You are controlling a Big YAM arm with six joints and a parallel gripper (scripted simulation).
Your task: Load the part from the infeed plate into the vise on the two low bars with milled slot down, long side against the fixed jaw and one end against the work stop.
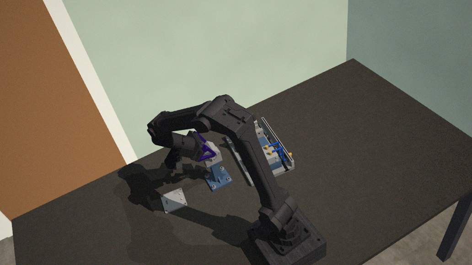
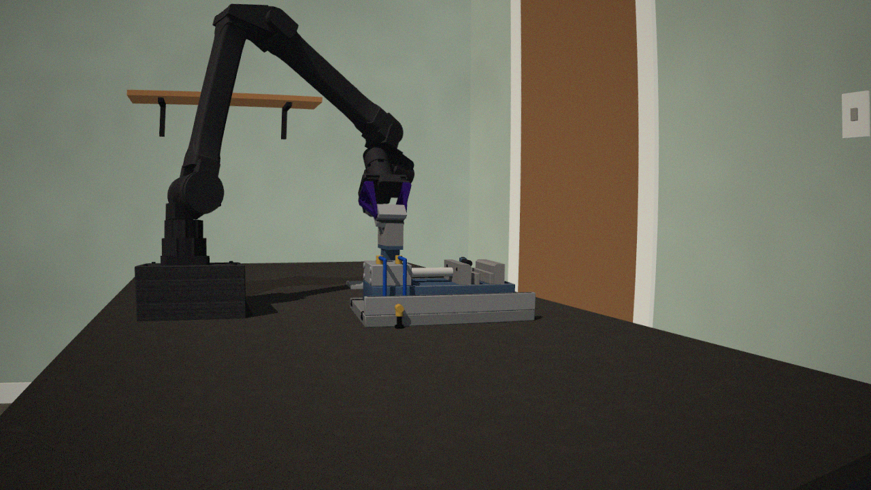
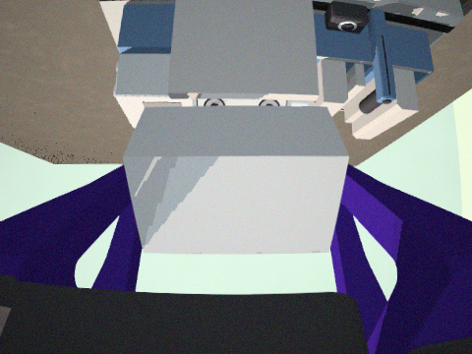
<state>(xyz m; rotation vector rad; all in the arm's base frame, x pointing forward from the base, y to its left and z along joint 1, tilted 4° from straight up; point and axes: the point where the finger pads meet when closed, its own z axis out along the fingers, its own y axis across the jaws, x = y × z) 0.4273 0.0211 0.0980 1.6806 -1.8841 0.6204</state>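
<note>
Right now my hand is 1 cm above the part. The rest, counted from my hand: grey infeed plate: 20 cm to the left, 18 cm below, 3 cm ahead.
</note>
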